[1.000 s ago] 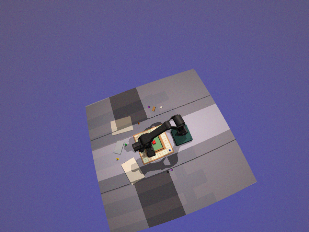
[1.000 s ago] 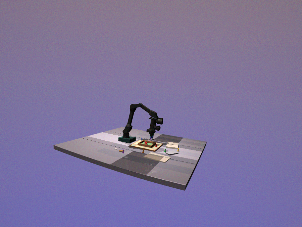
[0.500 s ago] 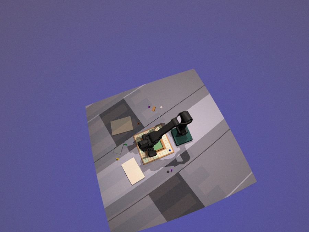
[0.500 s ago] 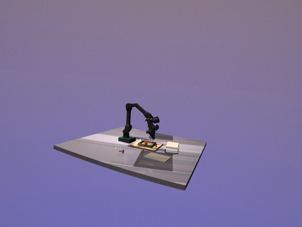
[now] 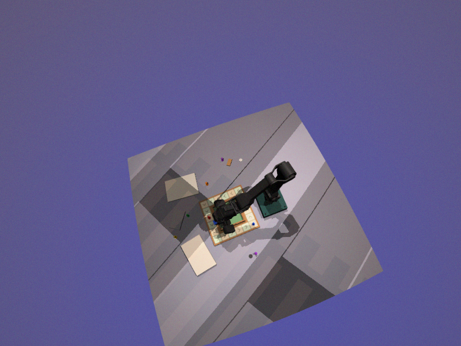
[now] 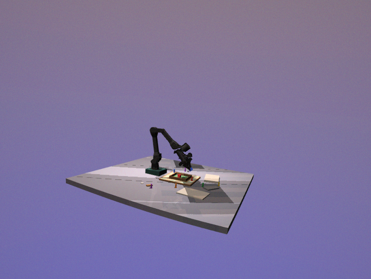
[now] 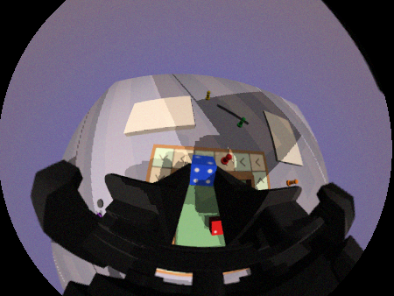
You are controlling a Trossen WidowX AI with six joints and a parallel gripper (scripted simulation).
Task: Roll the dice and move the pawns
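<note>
My gripper tip is 6 cm above the red pawn, 5 cm to the left of it and 5 cm short of it. Round my gripper tip: green pawn (18 cm ahead, 9 cm to the right, 8 cm below); then blue pawn (20 cm behind, 6 cm below, 4 cm to the left); then green tray (9 cm below, 7 cm behind, 5 cm to the right).
</note>
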